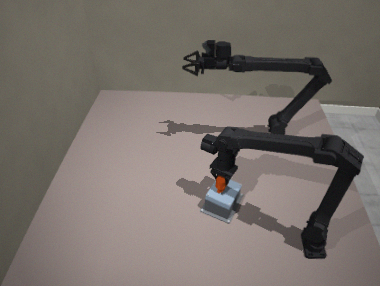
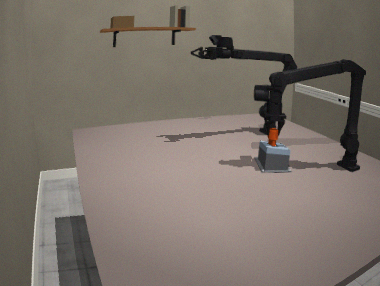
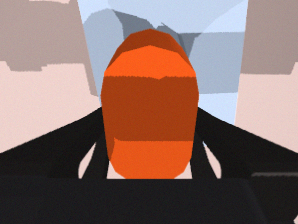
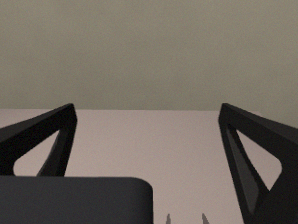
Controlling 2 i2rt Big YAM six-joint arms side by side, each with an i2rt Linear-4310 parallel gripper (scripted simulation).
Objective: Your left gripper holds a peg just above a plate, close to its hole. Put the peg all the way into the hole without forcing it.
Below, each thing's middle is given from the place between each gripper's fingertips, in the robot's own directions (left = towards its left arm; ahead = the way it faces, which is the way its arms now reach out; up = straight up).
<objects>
Now: left hand 20 mm above the orange peg (image 3: 149, 96). From my left hand the other things lie so: plate (image 3: 213, 44): 70 mm below, 10 mm to the left, 10 mm behind.
I see the orange peg 440 mm to the left of my right hand, 350 mm below it and 150 mm behind it. From my right hand the other things lie so: plate (460 mm to the left, 400 mm below, 160 mm behind).
</objects>
